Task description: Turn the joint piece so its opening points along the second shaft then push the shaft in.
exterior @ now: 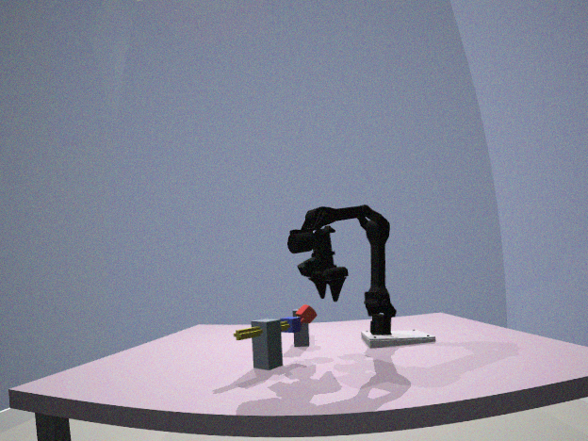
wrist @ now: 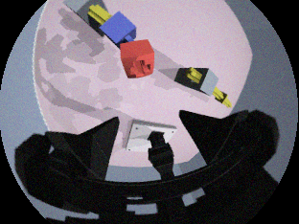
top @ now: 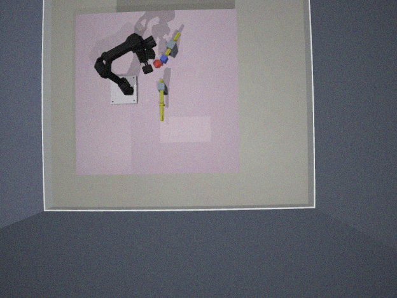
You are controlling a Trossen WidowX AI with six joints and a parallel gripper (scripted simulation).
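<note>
My gripper tip is 70 mm short of the red joint piece, 40 mm to the right of it and 40 mm above it.
</note>
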